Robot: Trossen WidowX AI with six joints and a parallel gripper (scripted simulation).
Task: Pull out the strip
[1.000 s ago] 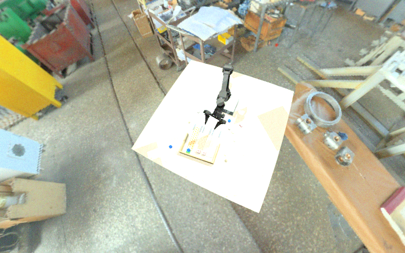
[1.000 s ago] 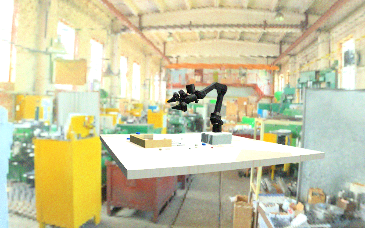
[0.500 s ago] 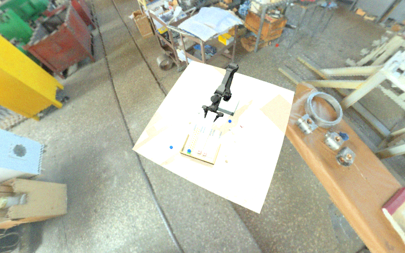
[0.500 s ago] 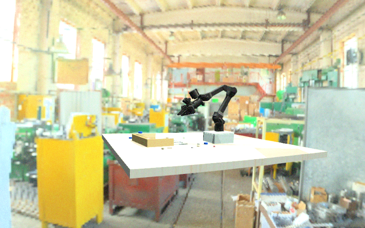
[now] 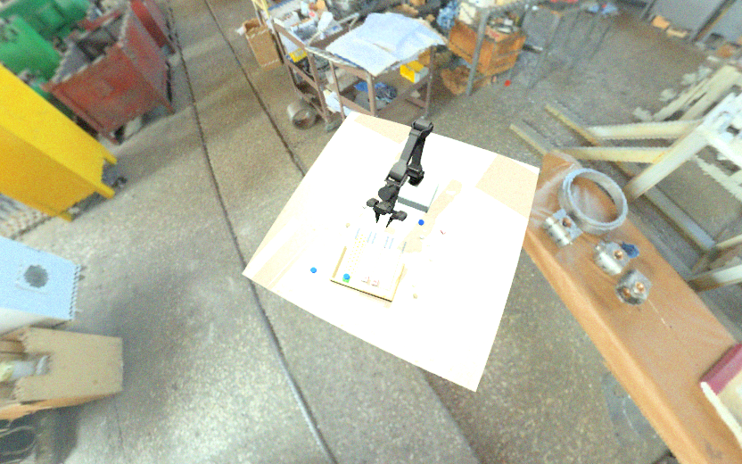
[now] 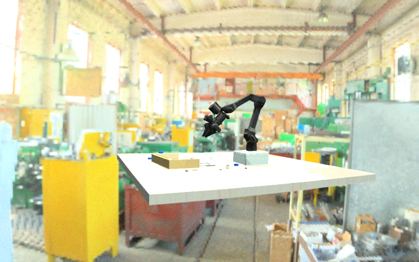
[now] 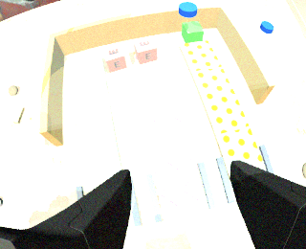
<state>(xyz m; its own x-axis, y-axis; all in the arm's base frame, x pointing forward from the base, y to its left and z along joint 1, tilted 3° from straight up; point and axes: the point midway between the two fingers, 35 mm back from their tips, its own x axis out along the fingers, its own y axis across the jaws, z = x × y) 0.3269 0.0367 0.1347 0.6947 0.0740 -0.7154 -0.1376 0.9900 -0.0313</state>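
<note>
Right now the yellow-dotted strip is 17 cm below my gripper tip, 15 cm ahead of it and 7 cm to the right of it.
</note>
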